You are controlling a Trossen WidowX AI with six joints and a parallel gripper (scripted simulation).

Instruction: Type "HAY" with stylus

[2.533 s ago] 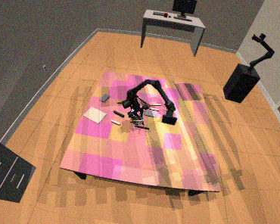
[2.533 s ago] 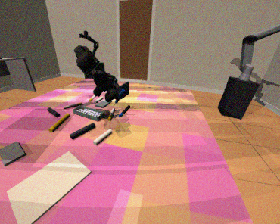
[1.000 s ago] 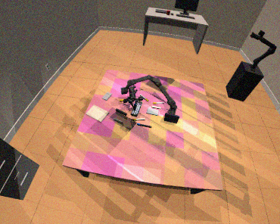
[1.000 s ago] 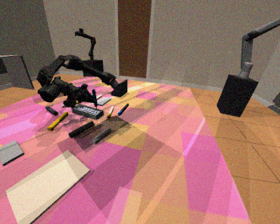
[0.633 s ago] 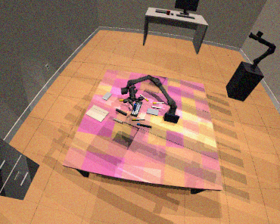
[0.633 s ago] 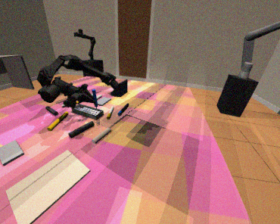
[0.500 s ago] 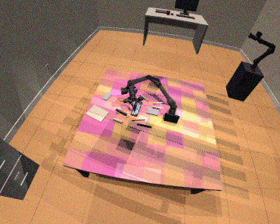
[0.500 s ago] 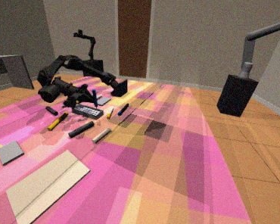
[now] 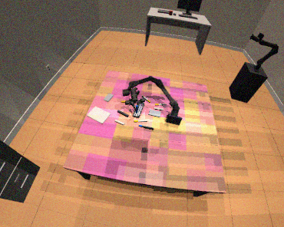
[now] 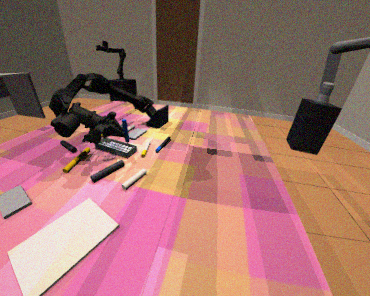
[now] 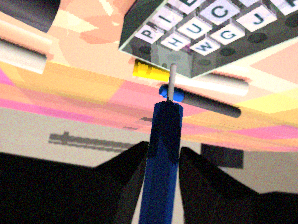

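Right now the blue stylus is 10 mm below my gripper tip. From my gripper tip the other things lie so: yellow marker 130 mm ahead, 150 mm to the right, 80 mm below; then blue-tipped pen 100 mm behind, 100 mm to the left, 80 mm below; then white sheet 350 mm ahead, 100 mm to the left, 80 mm below.
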